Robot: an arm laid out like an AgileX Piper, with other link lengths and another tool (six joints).
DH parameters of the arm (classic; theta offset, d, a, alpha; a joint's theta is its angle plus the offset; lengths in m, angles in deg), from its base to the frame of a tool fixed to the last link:
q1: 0 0.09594 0 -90
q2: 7.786 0 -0.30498 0
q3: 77.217 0 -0.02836 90
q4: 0 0.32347 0 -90
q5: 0 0 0 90
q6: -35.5 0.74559 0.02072 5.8
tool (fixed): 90 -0.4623 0 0
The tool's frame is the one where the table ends.
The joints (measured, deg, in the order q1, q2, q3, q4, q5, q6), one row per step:
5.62 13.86 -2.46 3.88 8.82 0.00
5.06 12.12 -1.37 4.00 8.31 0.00
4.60 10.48 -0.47 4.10 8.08 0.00
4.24 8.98 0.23 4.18 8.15 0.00
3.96 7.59 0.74 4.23 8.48 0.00
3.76 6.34 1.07 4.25 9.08 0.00
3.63 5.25 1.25 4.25 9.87 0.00
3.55 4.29 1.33 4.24 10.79 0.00
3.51 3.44 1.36 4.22 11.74 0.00
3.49 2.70 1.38 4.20 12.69 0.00
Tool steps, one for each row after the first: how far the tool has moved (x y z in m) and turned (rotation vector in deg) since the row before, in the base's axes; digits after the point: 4 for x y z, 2 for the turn. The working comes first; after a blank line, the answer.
Tool pose at each row, in the base's axes (x y z in m, rotation vector in deg; the steps are taken from these numbers as rounded here):
0.3009 0.0616 0.0850 49.65 93.15 41.67
0.3005 0.0586 0.0855 49.71 91.75 41.81
0.3000 0.0562 0.0860 49.73 90.60 41.93
0.2992 0.0543 0.0864 49.74 89.74 42.03
0.2983 0.0530 0.0869 49.73 89.09 42.10
0.2971 0.0521 0.0872 49.72 88.71 42.13
0.2957 0.0516 0.0873 49.72 88.57 42.13
0.2942 0.0514 0.0871 49.74 88.60 42.10
0.2927 0.0514 0.0867 49.76 88.73 42.06
0.2911 0.0515 0.0858 49.81 88.96 41.99

-0.0004 -0.0030 0.0005 0.22 -1.15 -0.61
-0.0005 -0.0024 0.0005 0.17 -0.96 -0.49
-0.0008 -0.0019 0.0004 0.14 -0.72 -0.36
-0.0009 -0.0013 0.0005 0.09 -0.55 -0.26
-0.0012 -0.0009 0.0003 0.04 -0.32 -0.16
-0.0014 -0.0005 0.0001 0.01 -0.11 -0.07
-0.0015 -0.0002 -0.0002 -0.01 0.04 -0.01
-0.0015 0.0000 -0.0004 -0.02 0.12 0.03
-0.0016 0.0001 -0.0009 -0.03 0.22 0.05

